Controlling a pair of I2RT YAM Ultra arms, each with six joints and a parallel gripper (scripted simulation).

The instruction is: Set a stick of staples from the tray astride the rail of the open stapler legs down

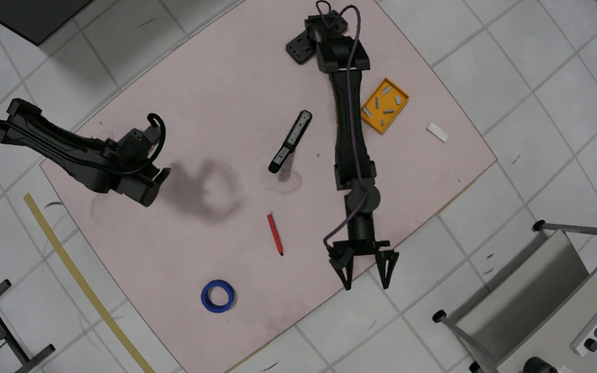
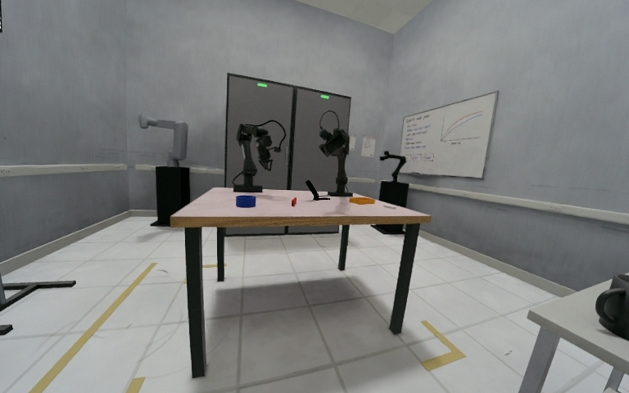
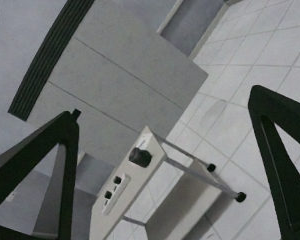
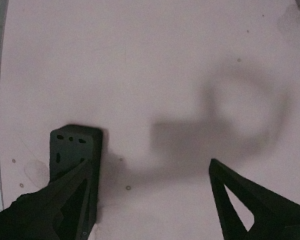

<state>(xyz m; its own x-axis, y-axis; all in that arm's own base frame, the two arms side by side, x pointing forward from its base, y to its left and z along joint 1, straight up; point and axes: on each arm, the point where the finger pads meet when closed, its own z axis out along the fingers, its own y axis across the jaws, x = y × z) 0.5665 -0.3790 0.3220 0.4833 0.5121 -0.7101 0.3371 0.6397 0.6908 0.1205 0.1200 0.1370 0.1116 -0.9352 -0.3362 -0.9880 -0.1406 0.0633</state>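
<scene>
Right now the orange tray is 330 mm behind my left hand, 340 mm to the left of it and 330 mm below it. Also, from my left hand: stapler lid (350 mm behind, 260 mm below); black stapler (370 mm behind, 40 mm to the left, 300 mm below); white block (170 mm behind, 450 mm to the left, 330 mm below).
</scene>
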